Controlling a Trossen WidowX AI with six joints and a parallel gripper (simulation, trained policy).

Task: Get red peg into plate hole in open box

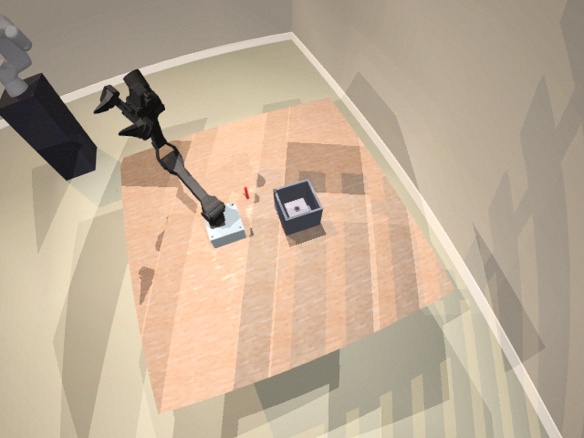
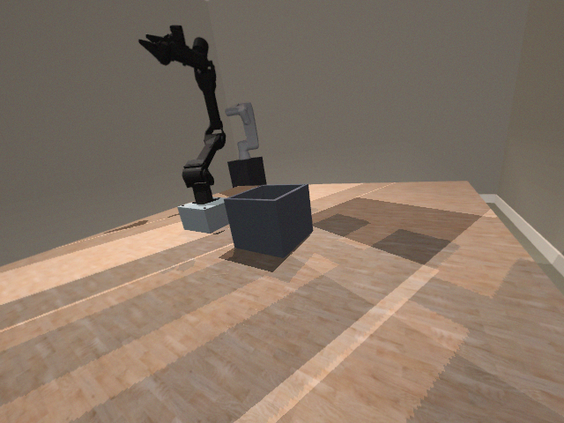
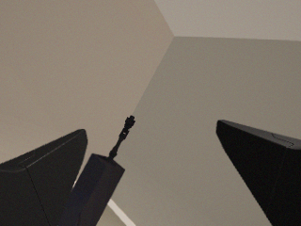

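Right now my gripper tip is 63 cm above the red peg, 33 cm short of it and 8 cm to the right of it. From my gripper tip the other things lie so: holed plate (63 cm below, 52 cm ahead, 9 cm to the right).
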